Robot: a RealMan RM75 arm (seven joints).
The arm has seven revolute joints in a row. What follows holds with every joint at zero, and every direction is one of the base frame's.
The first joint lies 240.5 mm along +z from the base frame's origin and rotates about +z.
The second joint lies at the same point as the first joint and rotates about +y.
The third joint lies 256 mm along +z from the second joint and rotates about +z.
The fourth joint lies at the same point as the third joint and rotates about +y.
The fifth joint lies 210 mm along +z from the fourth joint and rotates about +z.
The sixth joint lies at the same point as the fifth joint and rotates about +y.
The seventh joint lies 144 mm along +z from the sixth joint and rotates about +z.
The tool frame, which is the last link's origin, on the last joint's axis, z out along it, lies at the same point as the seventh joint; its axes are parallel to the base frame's.
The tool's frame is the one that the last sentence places.
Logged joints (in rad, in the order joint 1, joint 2, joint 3, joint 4, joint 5, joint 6, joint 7), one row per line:
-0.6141 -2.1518 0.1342 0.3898 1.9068 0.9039 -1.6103
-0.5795 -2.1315 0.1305 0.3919 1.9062 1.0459 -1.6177
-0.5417 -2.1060 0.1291 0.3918 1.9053 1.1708 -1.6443
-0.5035 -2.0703 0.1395 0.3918 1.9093 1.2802 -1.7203
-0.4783 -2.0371 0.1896 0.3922 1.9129 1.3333 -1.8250
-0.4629 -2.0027 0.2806 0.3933 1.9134 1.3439 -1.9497
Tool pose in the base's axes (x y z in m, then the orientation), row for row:
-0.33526 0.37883 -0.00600 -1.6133 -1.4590 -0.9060
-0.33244 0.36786 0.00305 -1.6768 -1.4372 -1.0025
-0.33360 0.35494 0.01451 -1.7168 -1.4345 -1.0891
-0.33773 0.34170 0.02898 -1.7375 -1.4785 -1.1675
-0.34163 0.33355 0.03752 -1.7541 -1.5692 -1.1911
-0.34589 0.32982 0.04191 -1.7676 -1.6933 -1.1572
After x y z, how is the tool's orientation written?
As a rotation vector, in radians.
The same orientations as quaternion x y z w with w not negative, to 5 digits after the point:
-0.63257 -0.57207 -0.35524 0.38262
-0.64751 -0.55498 -0.38712 0.35053
-0.65348 -0.54602 -0.41455 0.32090
-0.64978 -0.55292 -0.43661 0.28538
-0.64400 -0.57612 -0.43730 0.24924
-0.63753 -0.61073 -0.41737 0.21533

